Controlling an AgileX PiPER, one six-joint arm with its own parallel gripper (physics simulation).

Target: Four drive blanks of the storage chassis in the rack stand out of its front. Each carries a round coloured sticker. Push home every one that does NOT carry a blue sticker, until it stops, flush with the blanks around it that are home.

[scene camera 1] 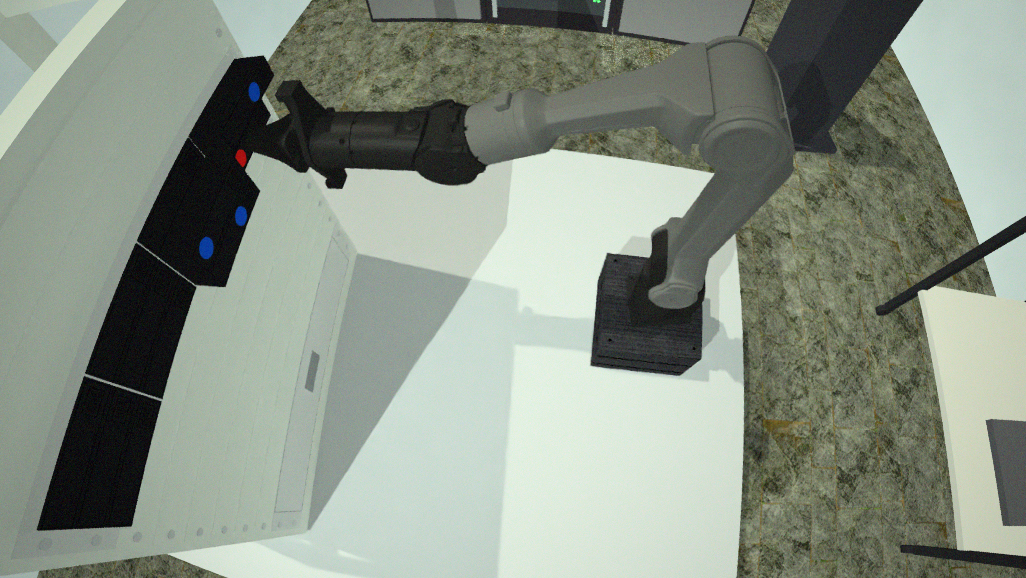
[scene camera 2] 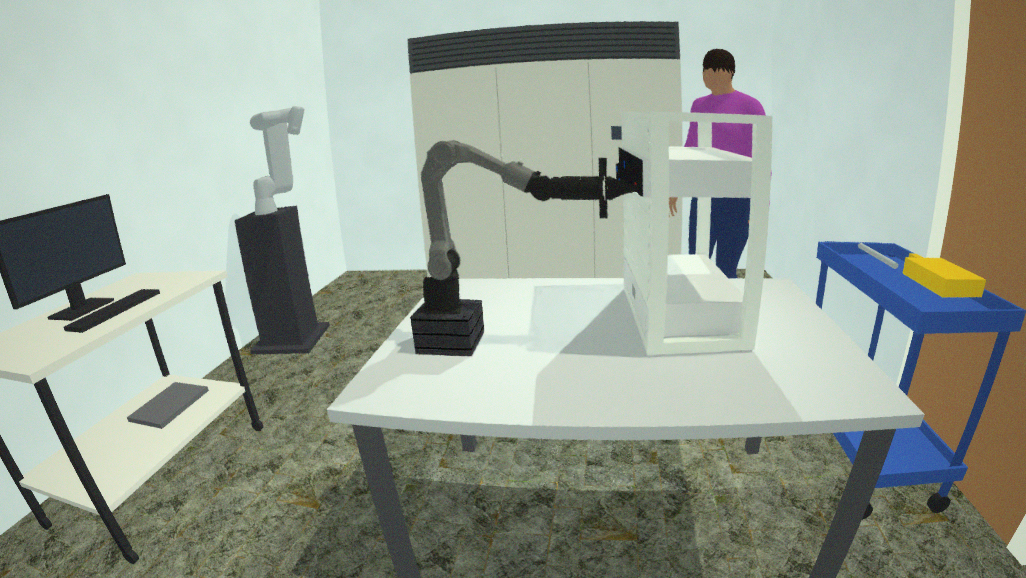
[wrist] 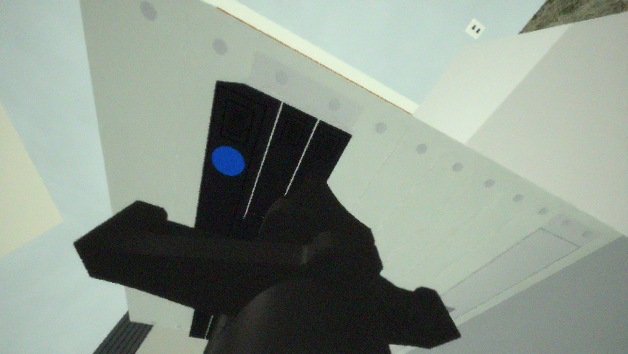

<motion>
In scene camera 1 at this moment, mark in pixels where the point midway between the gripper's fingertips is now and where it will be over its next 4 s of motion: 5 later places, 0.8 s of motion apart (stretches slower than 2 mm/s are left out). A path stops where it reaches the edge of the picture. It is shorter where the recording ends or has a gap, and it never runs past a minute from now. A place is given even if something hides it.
My gripper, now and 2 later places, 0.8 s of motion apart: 251, 140; 289, 149; 385, 129
</motion>
